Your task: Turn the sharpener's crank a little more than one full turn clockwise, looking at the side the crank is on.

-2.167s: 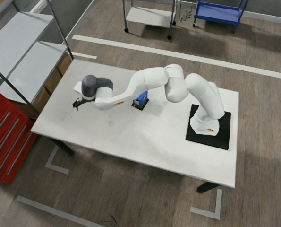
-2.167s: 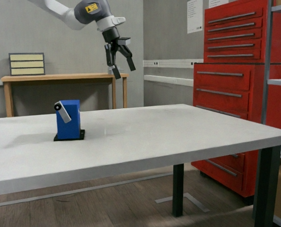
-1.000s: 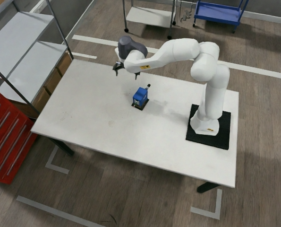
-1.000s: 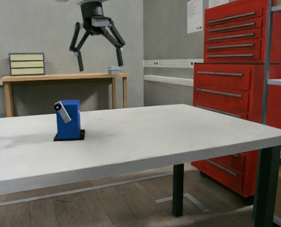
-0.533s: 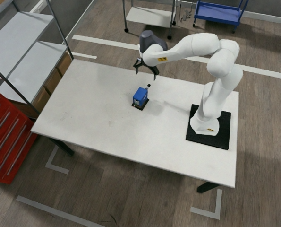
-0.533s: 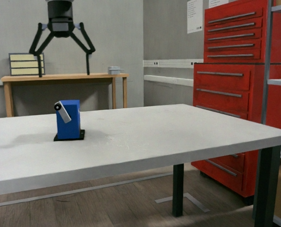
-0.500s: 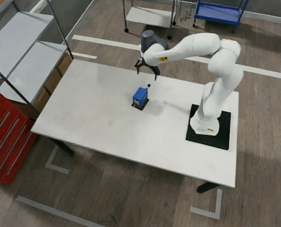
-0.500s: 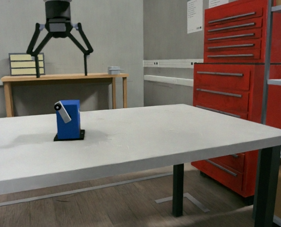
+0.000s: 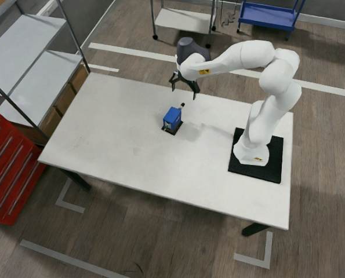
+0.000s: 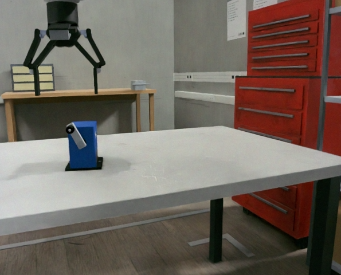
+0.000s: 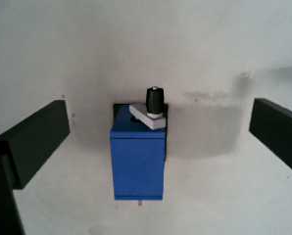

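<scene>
The black knob is 100 mm below my hand and 20 mm to the left of it.
</scene>
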